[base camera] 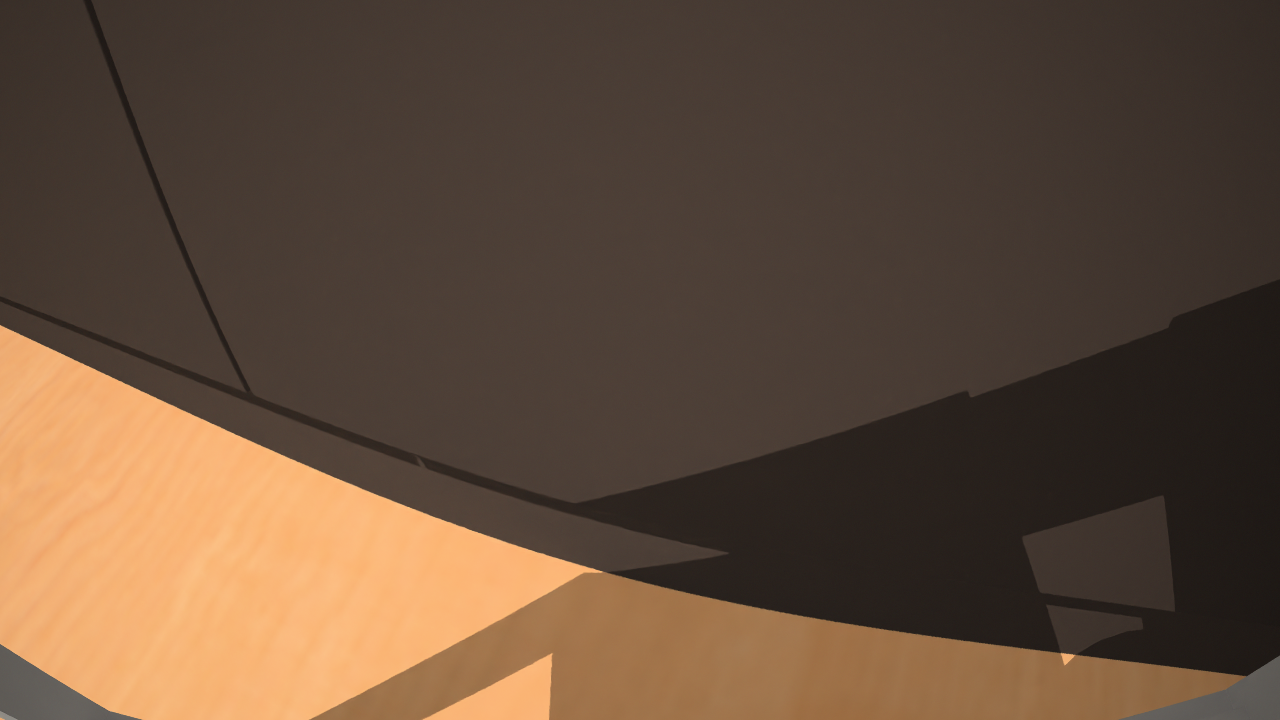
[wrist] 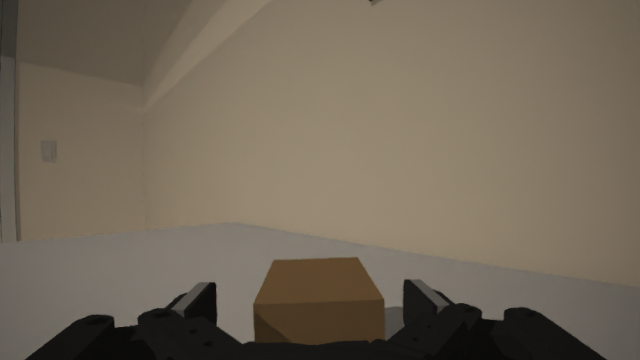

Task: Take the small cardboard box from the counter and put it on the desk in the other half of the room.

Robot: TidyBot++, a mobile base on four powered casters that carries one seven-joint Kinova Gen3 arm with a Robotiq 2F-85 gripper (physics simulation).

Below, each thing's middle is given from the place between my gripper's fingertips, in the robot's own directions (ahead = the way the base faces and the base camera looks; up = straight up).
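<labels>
From the brown cardboard box (wrist: 305, 301), my hand is 2 cm to the right of it, 4 cm short of it and 2 cm above it.
</labels>
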